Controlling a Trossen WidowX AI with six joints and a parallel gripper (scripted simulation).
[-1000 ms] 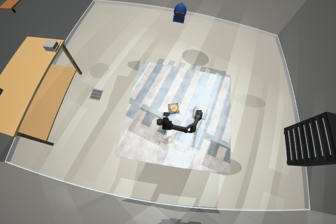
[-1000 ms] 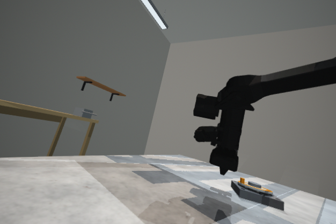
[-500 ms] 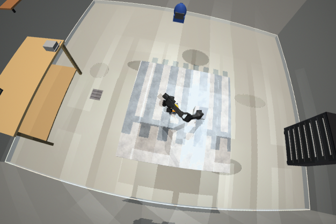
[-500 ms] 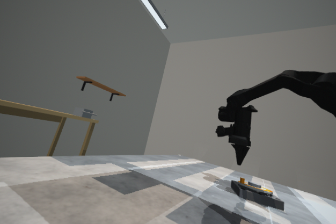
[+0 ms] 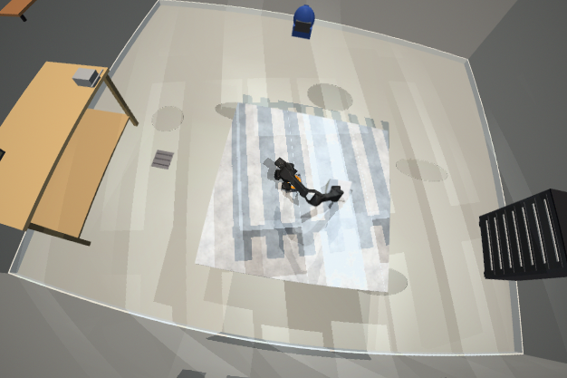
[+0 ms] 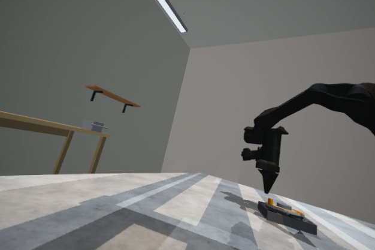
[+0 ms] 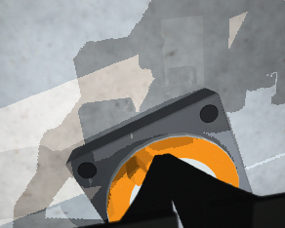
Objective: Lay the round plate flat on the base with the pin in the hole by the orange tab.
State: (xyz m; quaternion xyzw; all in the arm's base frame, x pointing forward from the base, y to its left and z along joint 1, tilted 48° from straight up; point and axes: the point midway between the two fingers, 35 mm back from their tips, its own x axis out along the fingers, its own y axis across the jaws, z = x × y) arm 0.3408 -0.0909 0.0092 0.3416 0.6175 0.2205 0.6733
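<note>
My gripper tip is 5 cm past the dark grey square base and 4 cm above it.
</note>
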